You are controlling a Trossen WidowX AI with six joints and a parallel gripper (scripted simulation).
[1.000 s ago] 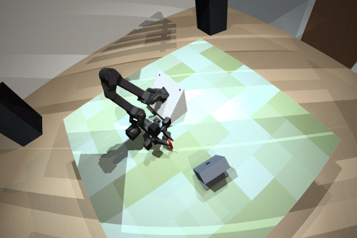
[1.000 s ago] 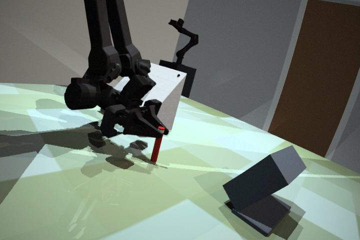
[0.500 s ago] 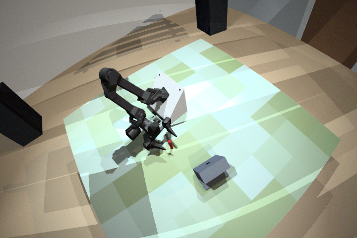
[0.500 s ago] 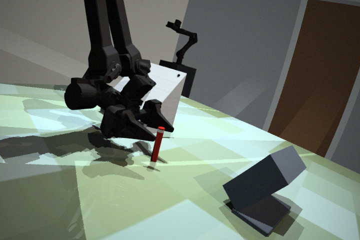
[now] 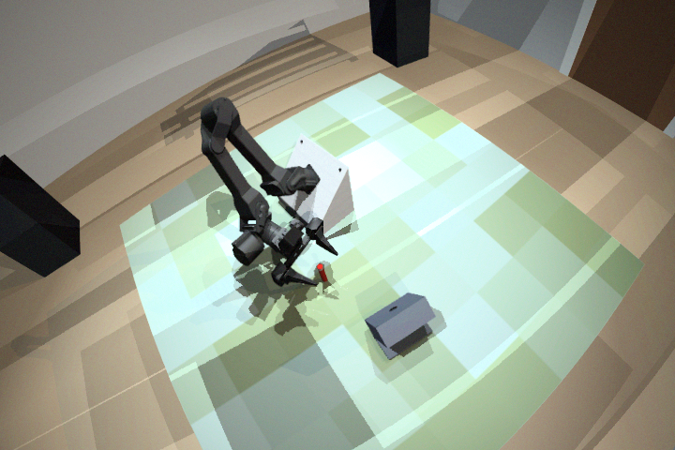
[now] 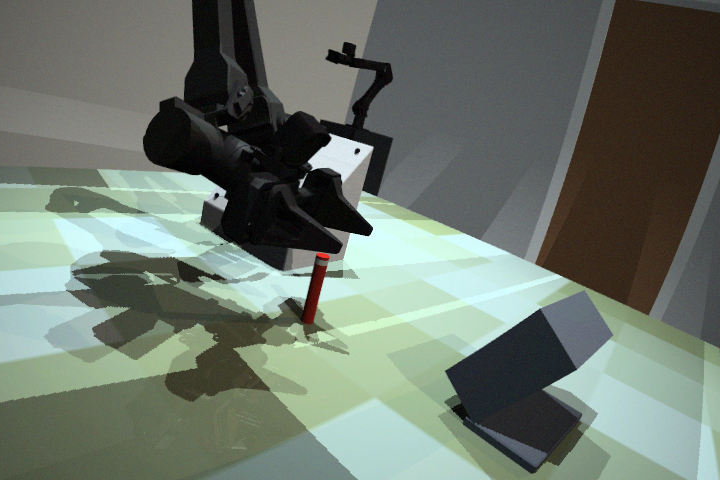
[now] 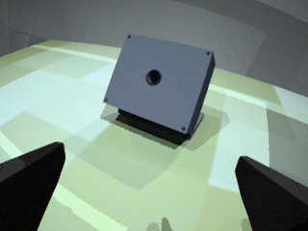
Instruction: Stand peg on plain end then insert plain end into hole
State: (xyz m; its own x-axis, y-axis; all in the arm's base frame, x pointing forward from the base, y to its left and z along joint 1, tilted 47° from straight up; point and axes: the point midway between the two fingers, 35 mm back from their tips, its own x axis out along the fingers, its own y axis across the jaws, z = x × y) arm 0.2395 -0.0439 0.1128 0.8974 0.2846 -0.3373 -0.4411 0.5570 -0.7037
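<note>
Now: gripper tip 5 cm above the peg, 3 cm past it and 1 cm to the left of it. Round my gripper tip: sloped panel: 18 cm ahead, 8 cm to the left, 4 cm below; flat foot: 21 cm ahead, 11 cm below, 8 cm to the left.
</note>
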